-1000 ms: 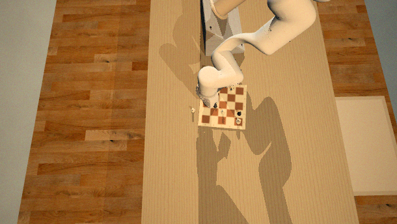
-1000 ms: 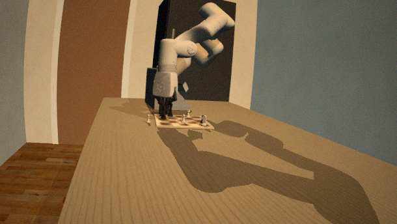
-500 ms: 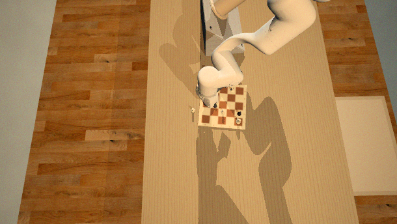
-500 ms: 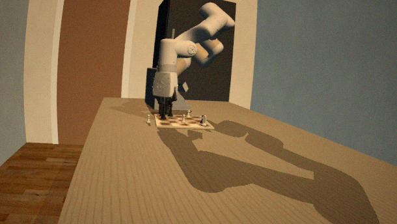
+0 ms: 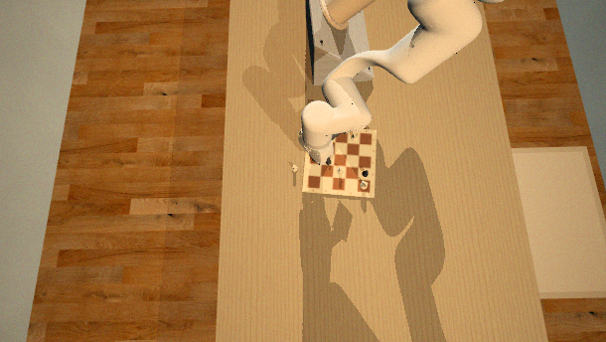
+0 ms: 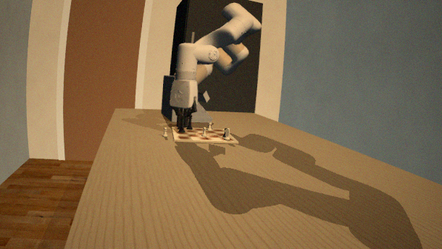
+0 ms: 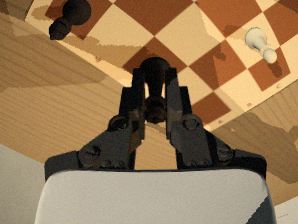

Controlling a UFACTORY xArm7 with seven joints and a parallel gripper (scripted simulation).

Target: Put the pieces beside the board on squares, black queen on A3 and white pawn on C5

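Right now my hand is 8 cm to the right of the chessboard and 5 cm above it. From my hand the other things lie so: black pawn 4 cm ahead, 15 cm to the left, 3 cm below.
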